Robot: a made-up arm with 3 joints. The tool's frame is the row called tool.
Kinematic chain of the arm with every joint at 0, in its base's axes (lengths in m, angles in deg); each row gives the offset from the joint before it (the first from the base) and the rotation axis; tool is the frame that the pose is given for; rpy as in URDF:
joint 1: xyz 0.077 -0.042 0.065 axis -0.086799 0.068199 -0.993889
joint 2: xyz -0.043 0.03 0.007 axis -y
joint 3: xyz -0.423 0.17 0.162 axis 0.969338 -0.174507 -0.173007
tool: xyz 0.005 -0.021 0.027 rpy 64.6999 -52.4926 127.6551
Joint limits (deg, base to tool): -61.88..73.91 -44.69..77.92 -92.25..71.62
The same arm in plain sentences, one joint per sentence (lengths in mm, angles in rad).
The arm has three revolute joints in a row. What follows holds with every joint at zero, and every direction is one of the base frame's.
The first joint is mounted 77.0 mm along +x and 42.0 mm along -y and 65.0 mm along +z from the base frame's origin and turns about the direction (-0.086799, 0.068199, -0.993889), from -1.0800 to 1.2900 rad.
The second joint is mounted 43.0 mm along -x and 30.0 mm along +y and 7.0 mm along +z from the first joint and turns about -y, from -0.7800 to 1.3600 rad.
The third joint is mounted 423.0 mm along -x and 170.0 mm along +y and 162.0 mm along +z from the second joint and turns about the direction (0.969338, -0.174507, -0.173007), from -1.6101 to 1.2500 rad.
The tool frame, which is the frame that the pose is given for, is mounted 5.0 mm along +x and 21.0 mm along -y and 27.0 mm along +z from the third joint; its axes are the base frame's turned by roll 1.1292, pitch -0.9162 and yaw 2.2280 rad (as in URDF: about the fixed x, then y, then z).

